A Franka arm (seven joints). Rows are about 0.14 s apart.
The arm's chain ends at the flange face. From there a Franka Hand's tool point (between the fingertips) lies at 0.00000 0.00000 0.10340 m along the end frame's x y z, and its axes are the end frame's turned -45 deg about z.
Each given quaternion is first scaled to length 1.
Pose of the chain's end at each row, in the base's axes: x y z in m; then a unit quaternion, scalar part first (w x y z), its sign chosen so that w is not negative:
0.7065 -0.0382 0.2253 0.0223 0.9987 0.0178 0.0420
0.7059 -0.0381 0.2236 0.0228 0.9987 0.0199 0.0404
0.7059 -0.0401 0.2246 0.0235 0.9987 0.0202 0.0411
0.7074 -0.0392 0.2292 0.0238 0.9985 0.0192 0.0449
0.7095 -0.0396 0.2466 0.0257 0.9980 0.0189 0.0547
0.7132 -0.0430 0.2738 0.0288 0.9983 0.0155 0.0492
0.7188 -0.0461 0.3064 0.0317 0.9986 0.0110 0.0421
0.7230 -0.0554 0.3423 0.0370 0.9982 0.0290 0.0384
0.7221 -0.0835 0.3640 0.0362 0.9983 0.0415 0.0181
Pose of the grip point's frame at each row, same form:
0.7153 -0.0427 0.1224 0.0367 0.9159 0.3986 0.0303
0.7143 -0.0426 0.1206 0.0365 0.9151 0.4006 0.0286
0.7145 -0.0448 0.1217 0.0374 0.9149 0.4008 0.0290
0.7168 -0.0439 0.1263 0.0392 0.9152 0.3999 0.0324
0.7209 -0.0447 0.1440 0.0447 0.9148 0.3994 0.0407
0.7234 -0.0488 0.1711 0.0454 0.9163 0.3963 0.0344
0.7276 -0.0525 0.2036 0.0454 0.9183 0.3923 0.0268
0.7311 -0.0628 0.2395 0.0489 0.9111 0.4088 0.0213
0.7261 -0.0908 0.2609 0.0404 0.9064 0.4204 0.0029

